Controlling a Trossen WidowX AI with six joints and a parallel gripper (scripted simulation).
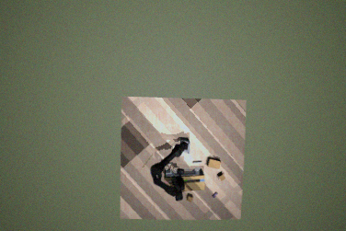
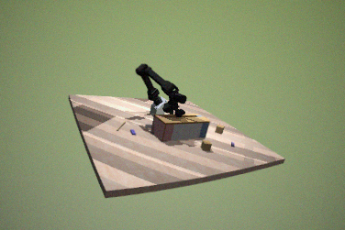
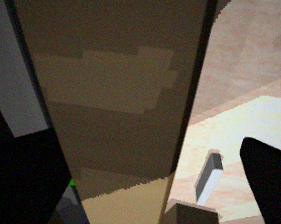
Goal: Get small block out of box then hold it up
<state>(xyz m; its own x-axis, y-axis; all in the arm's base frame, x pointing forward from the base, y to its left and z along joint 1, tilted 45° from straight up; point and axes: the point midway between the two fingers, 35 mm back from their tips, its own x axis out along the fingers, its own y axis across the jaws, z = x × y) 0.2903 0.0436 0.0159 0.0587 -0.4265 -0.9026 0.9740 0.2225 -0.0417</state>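
My gripper tip is 4 cm short of the green block and 4 cm to the right of it. The rest, counted from my gripper tip: box 3 cm ahead, 2 cm to the left, 3 cm below; then thin yellow stick 4 cm behind, 37 cm to the right, 8 cm below.
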